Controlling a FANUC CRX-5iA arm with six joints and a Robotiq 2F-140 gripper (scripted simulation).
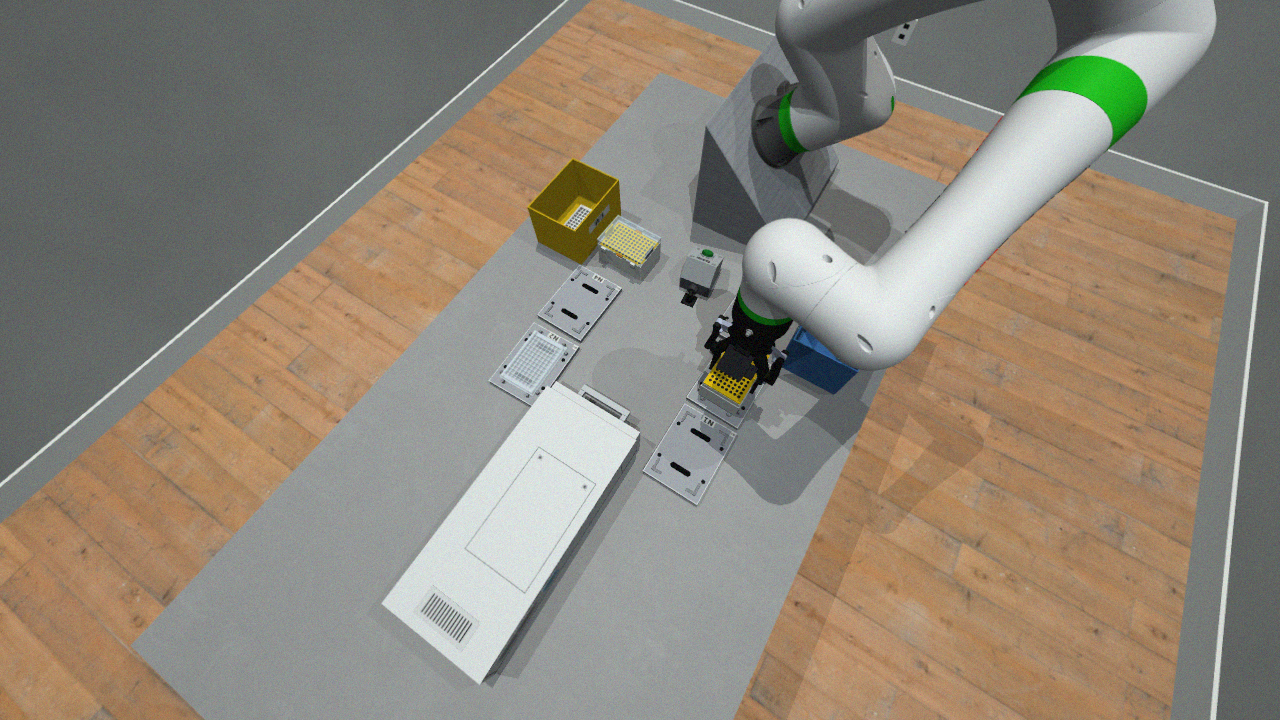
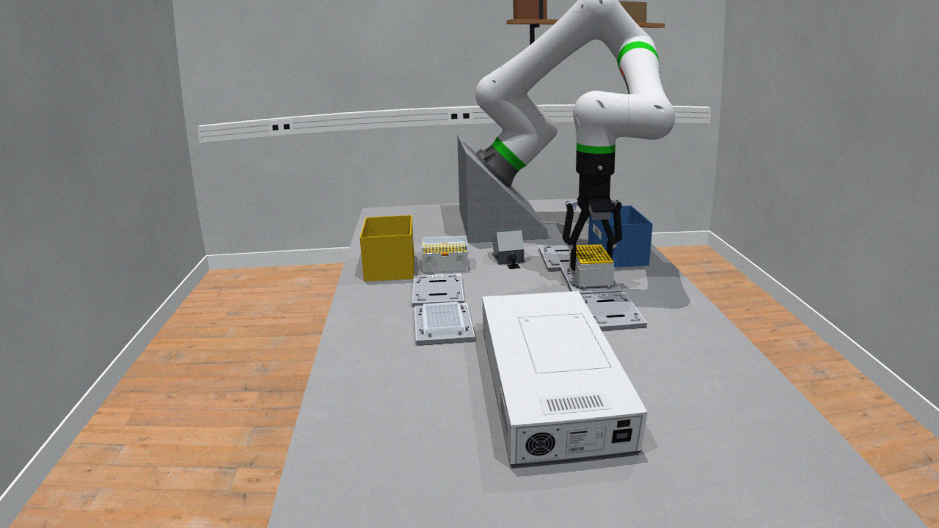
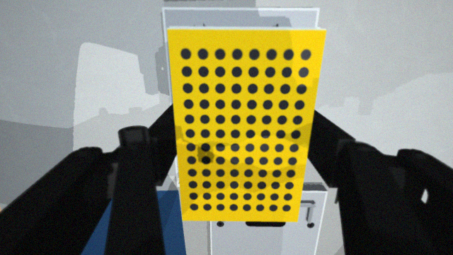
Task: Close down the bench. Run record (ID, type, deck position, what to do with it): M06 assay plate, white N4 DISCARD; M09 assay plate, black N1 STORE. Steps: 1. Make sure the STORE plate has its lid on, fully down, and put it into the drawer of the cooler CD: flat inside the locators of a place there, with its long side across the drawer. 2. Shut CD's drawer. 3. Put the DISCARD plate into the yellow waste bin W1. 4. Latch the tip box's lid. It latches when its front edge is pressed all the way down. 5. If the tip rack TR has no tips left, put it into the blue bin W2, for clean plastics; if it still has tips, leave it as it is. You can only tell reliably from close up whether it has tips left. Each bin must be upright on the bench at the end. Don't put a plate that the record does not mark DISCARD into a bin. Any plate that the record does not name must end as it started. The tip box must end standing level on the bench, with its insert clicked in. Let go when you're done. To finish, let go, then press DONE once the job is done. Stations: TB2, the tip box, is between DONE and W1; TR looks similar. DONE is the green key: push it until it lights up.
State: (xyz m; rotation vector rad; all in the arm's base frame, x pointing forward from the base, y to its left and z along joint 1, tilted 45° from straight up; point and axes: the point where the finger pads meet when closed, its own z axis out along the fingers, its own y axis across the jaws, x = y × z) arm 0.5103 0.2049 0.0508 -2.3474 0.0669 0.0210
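Now: the blue bin W2 180 mm behind my hand, 130 mm to the left of it and 30 mm below it. Also, from my hand: green DONE key: 230 mm behind, 180 mm to the right; then tip rack TR: 10 mm to the right, 10 mm below, 10 mm behind; then nest N1: 170 mm ahead, 60 mm below.
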